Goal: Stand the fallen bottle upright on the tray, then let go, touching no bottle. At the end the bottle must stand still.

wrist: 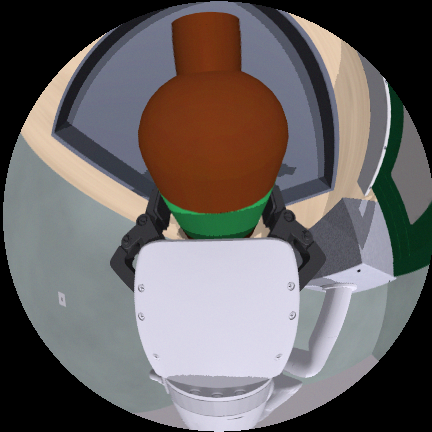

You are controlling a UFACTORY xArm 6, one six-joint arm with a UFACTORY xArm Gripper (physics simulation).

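Pixels of known places: arm's base, origin of its link: [339,286].
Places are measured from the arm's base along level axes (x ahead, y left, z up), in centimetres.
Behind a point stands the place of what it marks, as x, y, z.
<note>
A brown bottle [213,135] with a green band lies over the grey-blue tray [107,105] @(47.4, 25.8, -18.2), its neck toward the top of the wrist view. Its band is near the fingers, and its base end is mostly hidden behind the white gripper body. My gripper [214,181] @(35.5, 22.4, -16.7) is open, with one black finger on each side of the bottle's banded part. The fingertips are partly hidden by the bottle, and whether they touch it cannot be told.
The tray's dark raised walls run around the bottle. A light wooden table [75,165] @(47.1, 36.3, -18.7) surrounds the tray. A grey box-shaped part [337,240] @(16.4, 5.5, -12.0) with a white tube [334,320] @(6.6, 4.3, 8.5) stands at the right. A green surface [412,250] is at the far right.
</note>
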